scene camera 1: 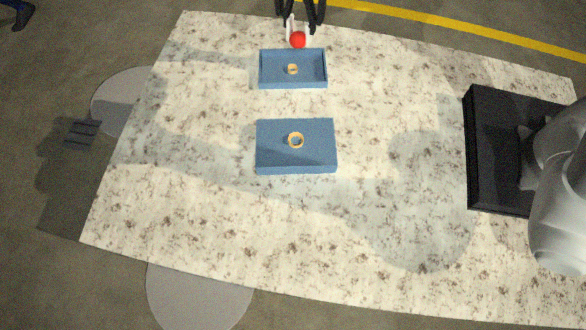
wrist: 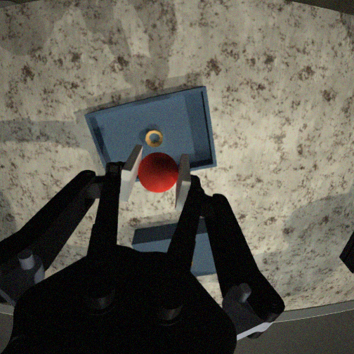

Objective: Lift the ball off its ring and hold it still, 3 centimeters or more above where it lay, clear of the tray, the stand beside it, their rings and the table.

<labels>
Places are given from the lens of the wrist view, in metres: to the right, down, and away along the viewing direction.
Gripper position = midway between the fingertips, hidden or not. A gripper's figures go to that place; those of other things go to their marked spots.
my gripper (wrist: 159, 161): -0.02, -0.02, 0.23
red ball (wrist: 157, 171): -0.02, -0.01, 0.20
blue tray (wrist: 179, 122): 0.00, -0.09, 0.33
blue stand (wrist: 156, 238): -0.04, 0.12, 0.39
The marked spots on the blue stand and the red ball are 0.23 m apart.
</labels>
